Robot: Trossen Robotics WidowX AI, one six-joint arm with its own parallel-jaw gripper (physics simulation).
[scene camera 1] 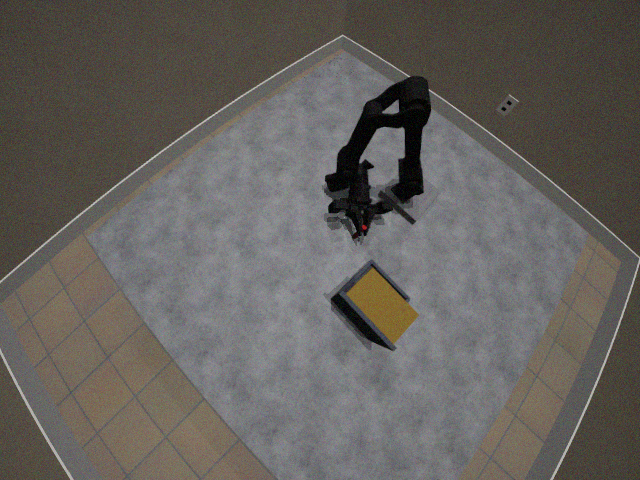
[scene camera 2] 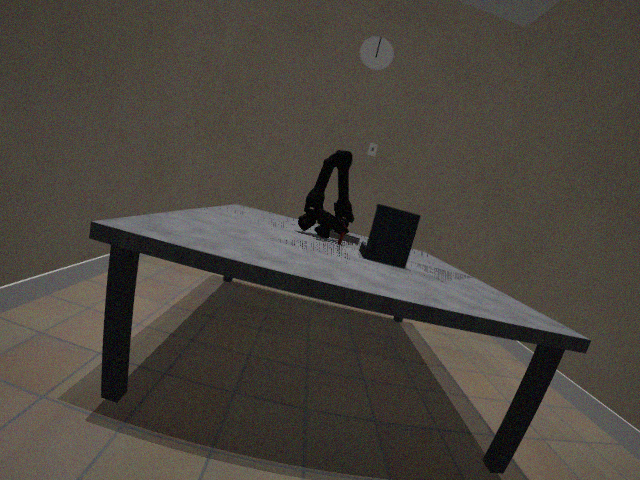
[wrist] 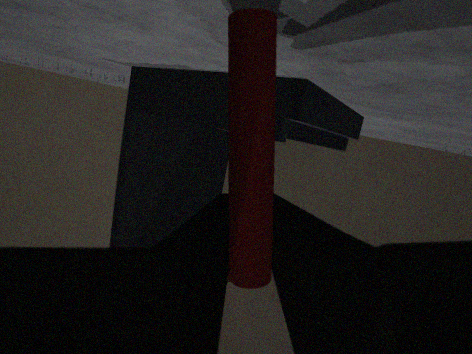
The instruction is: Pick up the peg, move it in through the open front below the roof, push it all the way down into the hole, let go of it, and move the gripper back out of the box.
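Places are measured from the arm's base along level axes (x ahead, y left, z up), in metres.
Pixels of known places: gripper, fingertip midpoint: [scene camera 1: 362, 236] [scene camera 2: 347, 231] [wrist: 246, 204]; arm's base at its link origin: [scene camera 1: 403, 191].
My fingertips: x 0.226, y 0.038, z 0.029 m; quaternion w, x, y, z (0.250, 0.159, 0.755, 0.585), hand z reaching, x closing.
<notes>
Ahead of a thing's pixels: the offset from my fingertips to its middle. "pt": to the spot under its first point. Level surfaces: height alone.
The red peg @[0.007 m back, 0.018 m right, 0.020 m down] [scene camera 1: 363, 227] [scene camera 2: 340, 238] [wrist: 252, 125] stands about upright at the table surface. My gripper [scene camera 1: 360, 228] [scene camera 2: 342, 232] [wrist: 246, 204] is shut on the peg, with a black finger on each side of it near its upper end in the wrist view. The dark blue-grey box @[0.089 m ahead, 0.154 m left, 0.039 m up] [scene camera 1: 356, 277] [scene camera 2: 392, 235] [wrist: 170, 150] stands a short way from the gripper, apart from the peg. Its yellow roof @[pt 0.124 m ahead, 0.158 m left, 0.141 m up] [scene camera 1: 382, 305] shows from above in the first scene view. The roof is hidden behind the fingers in the wrist view. The hole does not show.
The arm's base [scene camera 1: 409, 190] stands on the grey table @[0.062 m down] [scene camera 1: 248, 217] [scene camera 2: 206, 237] behind the gripper. A dark bar [scene camera 1: 397, 206] lies beside the base. The box's side walls and roof are the nearest obstacles to the gripper.
</notes>
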